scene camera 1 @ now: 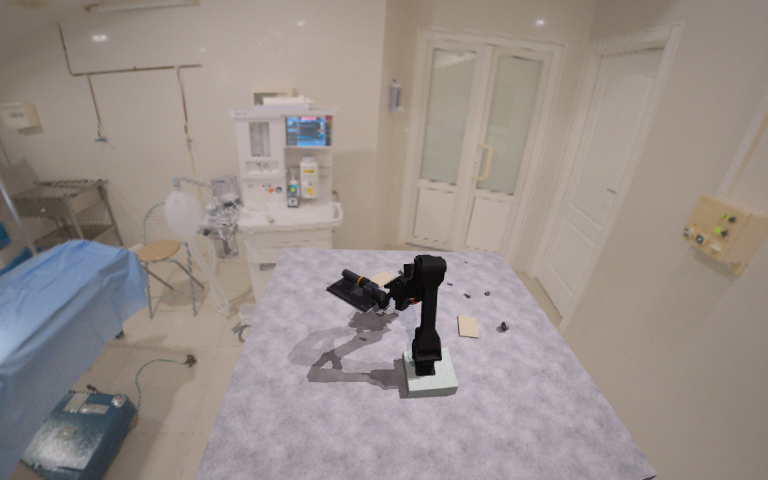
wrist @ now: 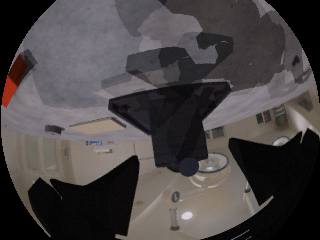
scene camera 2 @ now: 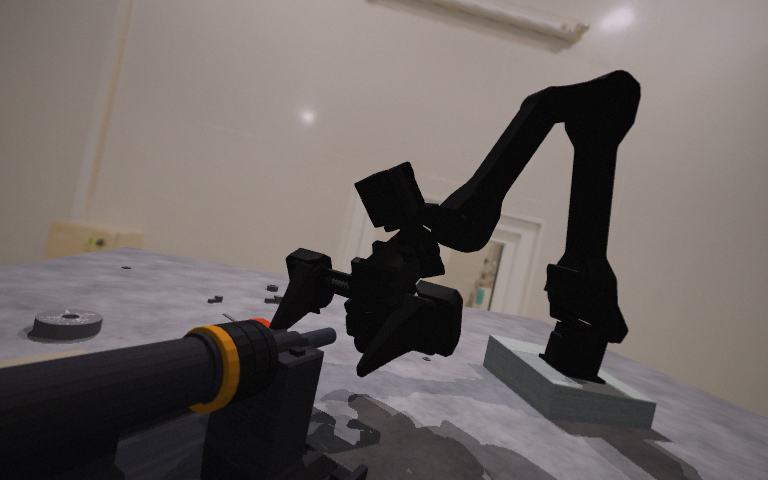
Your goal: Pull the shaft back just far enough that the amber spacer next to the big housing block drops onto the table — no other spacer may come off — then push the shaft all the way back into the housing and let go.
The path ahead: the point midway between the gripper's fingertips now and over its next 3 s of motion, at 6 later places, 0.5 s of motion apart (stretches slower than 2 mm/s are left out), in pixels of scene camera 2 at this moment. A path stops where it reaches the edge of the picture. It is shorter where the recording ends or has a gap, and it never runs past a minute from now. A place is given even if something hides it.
My gripper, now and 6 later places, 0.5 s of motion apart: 311, 351; 298, 366; 294, 365; 298, 363; 305, 361; 306, 360; 308, 360
